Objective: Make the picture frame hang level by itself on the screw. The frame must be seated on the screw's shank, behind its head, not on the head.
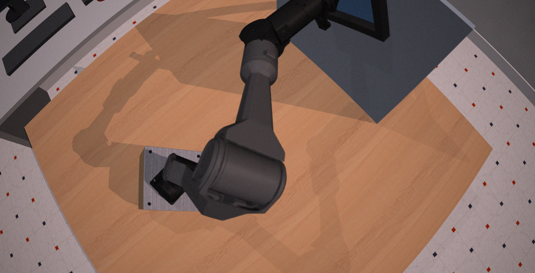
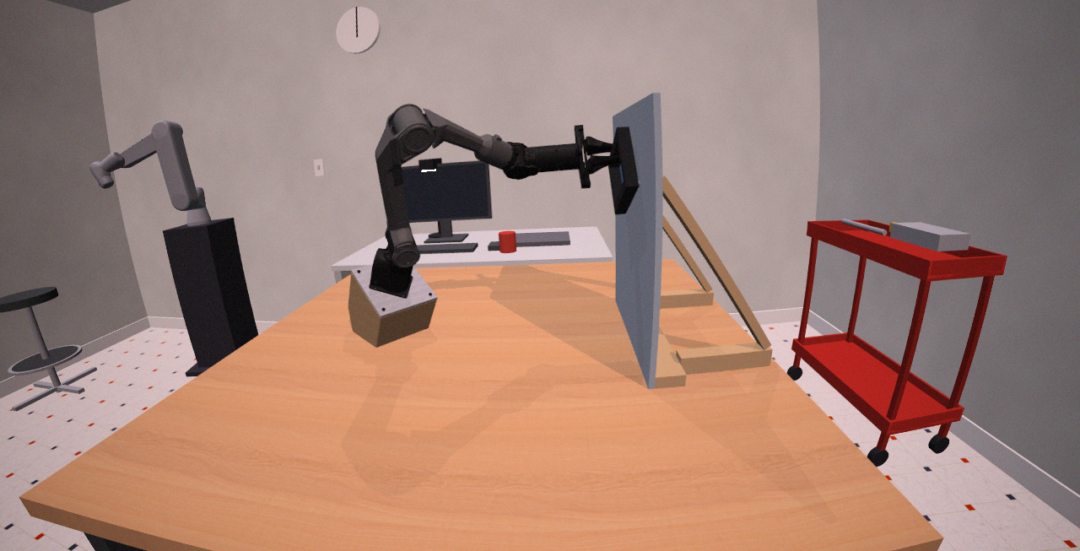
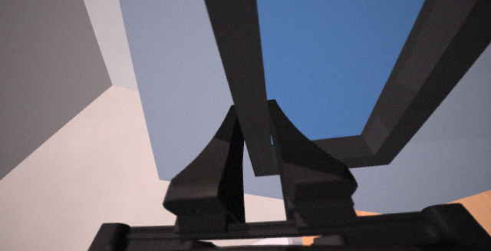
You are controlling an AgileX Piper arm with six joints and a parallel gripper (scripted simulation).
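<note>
My gripper is now 4 cm to the left of the picture frame and 4 cm above it. From my hand the other things lie so: wall panel: 16 cm below, 3 cm to the right, 2 cm ahead.
</note>
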